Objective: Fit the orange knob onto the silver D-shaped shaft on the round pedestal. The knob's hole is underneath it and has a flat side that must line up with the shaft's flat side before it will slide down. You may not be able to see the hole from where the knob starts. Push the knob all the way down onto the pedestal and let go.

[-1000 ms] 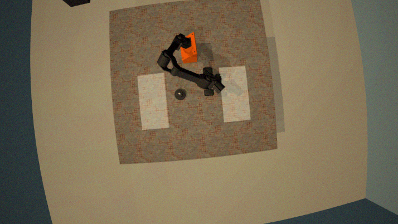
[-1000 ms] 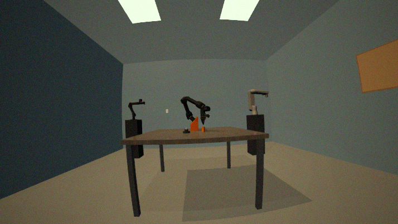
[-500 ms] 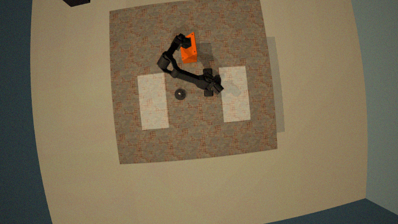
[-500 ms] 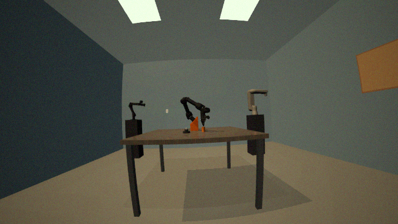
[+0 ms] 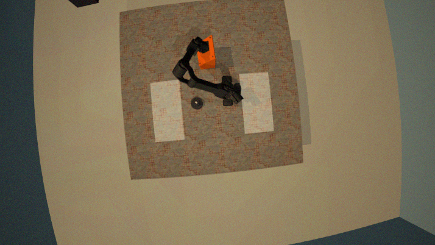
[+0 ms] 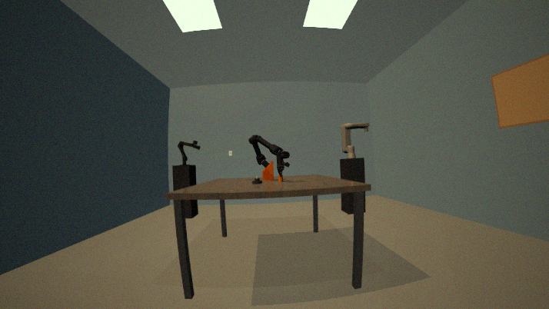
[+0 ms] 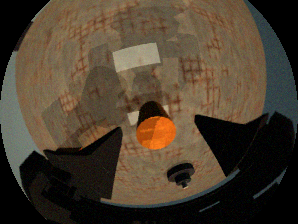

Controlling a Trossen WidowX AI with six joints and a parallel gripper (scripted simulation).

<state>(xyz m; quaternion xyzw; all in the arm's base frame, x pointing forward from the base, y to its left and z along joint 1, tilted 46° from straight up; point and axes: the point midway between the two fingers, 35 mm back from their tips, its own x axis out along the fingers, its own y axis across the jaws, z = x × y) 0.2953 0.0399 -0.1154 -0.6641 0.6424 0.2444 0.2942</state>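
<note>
Now: gripper tip 1 cm past the orange knob. The rest, counted from my gripper tip: round dark pedestal (4 cm ahead, 21 cm to the right, 1 cm below).
</note>
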